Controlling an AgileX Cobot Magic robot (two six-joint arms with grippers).
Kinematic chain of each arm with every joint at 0, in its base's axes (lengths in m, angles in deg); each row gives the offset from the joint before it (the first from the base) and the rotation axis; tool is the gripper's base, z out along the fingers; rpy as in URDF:
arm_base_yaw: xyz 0 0 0.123 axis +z
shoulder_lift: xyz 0 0 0 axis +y
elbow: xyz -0.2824 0 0.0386 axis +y
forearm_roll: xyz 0.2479 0 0.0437 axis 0.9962 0 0.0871
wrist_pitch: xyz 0 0 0 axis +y
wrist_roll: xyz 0.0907 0 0.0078 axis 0.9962 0 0.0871
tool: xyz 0 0 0 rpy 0 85 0
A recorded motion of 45 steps. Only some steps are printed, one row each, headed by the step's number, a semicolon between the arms.
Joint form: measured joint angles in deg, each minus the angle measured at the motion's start. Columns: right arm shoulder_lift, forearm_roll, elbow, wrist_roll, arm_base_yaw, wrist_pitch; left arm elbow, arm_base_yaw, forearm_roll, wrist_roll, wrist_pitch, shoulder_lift.
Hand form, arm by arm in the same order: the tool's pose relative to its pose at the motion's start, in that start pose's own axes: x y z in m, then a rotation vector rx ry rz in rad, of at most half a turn. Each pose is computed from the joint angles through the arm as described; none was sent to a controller.
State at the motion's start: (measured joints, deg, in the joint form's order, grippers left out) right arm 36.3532 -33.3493 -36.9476 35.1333 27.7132 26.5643; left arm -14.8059 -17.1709 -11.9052 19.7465 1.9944 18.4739
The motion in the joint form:
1: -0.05 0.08 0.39 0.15 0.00 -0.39; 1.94 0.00 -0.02 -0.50 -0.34 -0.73
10: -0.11 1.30 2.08 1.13 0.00 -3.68; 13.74 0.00 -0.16 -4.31 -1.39 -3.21
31: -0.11 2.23 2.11 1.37 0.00 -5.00; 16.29 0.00 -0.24 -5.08 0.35 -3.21
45: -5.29 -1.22 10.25 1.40 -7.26 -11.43; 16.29 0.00 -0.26 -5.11 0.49 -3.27
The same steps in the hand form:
1: 0.0016 0.0004 0.0006 -0.0040 0.0005 0.0024; 0.0099 -0.0013 -0.0010 0.0008 0.0153 -0.0092
10: 0.0070 0.0040 0.0034 -0.0420 -0.0133 0.0326; 0.0746 -0.0099 -0.0063 0.0107 0.1598 -0.0787
31: 0.0057 0.0057 0.0034 -0.0604 -0.0276 0.0519; 0.0921 -0.0129 -0.0086 0.0226 0.2332 -0.0942
45: 0.0357 -0.0091 -0.0012 0.0177 -0.0831 0.0183; 0.0923 -0.0130 -0.0087 0.0231 0.2345 -0.0951

